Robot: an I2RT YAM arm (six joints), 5 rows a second.
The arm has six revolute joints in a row. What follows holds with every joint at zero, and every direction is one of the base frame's.
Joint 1 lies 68 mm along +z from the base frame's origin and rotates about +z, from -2.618 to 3.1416 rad.
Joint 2 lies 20 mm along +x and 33.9 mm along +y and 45.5 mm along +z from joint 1 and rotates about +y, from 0 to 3.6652 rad.
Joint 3 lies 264 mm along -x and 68.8 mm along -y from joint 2 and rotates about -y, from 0 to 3.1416 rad.
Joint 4 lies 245 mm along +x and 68.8 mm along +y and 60 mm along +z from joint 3 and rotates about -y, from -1.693 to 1.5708 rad.
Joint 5 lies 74 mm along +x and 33.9 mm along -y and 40.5 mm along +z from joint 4 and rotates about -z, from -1.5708 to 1.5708 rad.
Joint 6 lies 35.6 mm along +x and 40.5 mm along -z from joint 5 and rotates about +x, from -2.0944 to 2.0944 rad.
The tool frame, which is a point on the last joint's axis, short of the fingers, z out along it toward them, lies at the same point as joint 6; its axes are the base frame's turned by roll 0, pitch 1.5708 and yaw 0 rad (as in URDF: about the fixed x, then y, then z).
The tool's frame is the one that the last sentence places.
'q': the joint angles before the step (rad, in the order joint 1, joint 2, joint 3, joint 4, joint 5, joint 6). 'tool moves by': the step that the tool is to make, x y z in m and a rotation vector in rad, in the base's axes. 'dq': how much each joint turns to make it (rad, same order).
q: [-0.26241, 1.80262, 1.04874, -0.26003, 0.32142, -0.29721]
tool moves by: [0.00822, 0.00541, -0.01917, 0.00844, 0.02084, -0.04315]
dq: [0.02311, 0.07020, 0.01351, 0.01389, 0.03124, 0.06200]
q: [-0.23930, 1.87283, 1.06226, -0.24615, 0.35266, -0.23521]
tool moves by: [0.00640, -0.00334, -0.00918, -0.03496, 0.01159, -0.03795]
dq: [-0.00016, 0.04677, 0.02139, 0.01642, 0.05048, 0.01623]
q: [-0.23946, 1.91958, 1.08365, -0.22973, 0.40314, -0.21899]
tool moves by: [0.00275, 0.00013, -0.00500, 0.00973, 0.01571, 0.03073]
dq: [0.00036, 0.02003, 0.00794, 0.00443, -0.01962, -0.02586]
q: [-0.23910, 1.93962, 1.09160, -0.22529, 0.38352, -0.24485]
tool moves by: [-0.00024, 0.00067, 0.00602, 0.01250, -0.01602, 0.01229]
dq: [-0.00018, -0.01799, 0.00052, -0.00465, -0.01998, -0.00345]
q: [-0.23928, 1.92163, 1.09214, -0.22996, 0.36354, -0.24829]
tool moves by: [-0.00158, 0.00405, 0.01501, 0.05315, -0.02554, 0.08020]
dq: [0.00146, -0.04794, 0.00110, -0.02378, -0.08935, -0.04139]
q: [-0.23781, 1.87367, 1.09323, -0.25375, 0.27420, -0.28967]
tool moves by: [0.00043, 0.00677, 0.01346, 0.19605, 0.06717, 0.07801]
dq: [0.00001, -0.00573, 0.08354, -0.20314, -0.19089, 0.01159]
